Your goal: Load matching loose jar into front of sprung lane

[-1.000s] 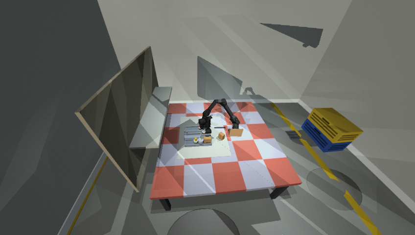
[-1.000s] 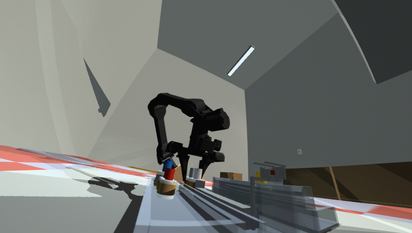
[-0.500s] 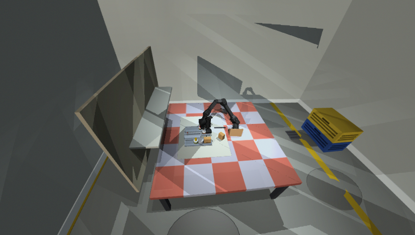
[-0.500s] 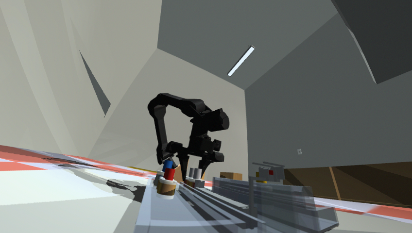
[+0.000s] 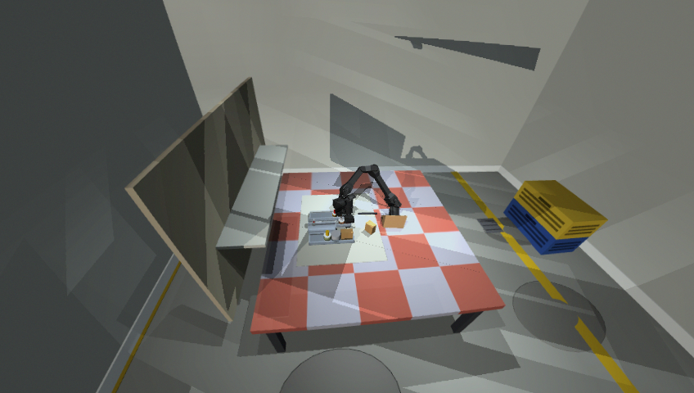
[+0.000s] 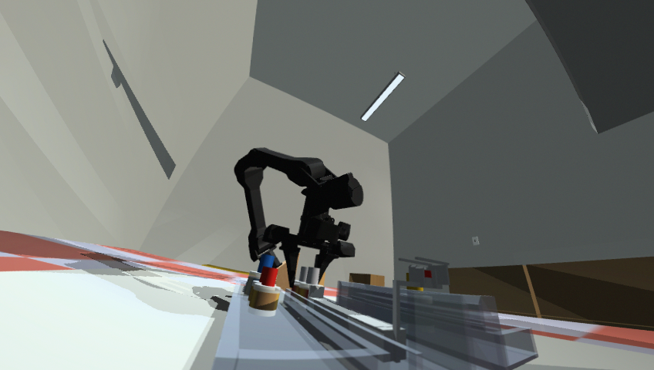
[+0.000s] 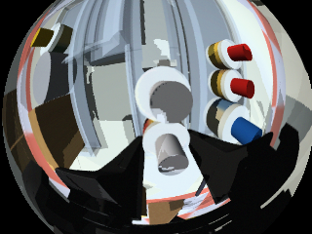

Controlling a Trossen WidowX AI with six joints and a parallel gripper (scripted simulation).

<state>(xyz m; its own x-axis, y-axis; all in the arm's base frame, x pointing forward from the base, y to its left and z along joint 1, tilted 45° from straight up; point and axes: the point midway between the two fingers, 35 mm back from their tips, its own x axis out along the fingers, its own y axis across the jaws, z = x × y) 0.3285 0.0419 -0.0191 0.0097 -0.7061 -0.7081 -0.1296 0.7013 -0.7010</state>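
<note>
My gripper tip is 130 mm to the right of the brown box and 10 mm below it. The rest, counted from my gripper tip: grey lane rack: 140 mm ahead, 40 mm to the left, 10 mm below; then tall panel: 610 mm ahead, 70 mm to the left, 370 mm above.
</note>
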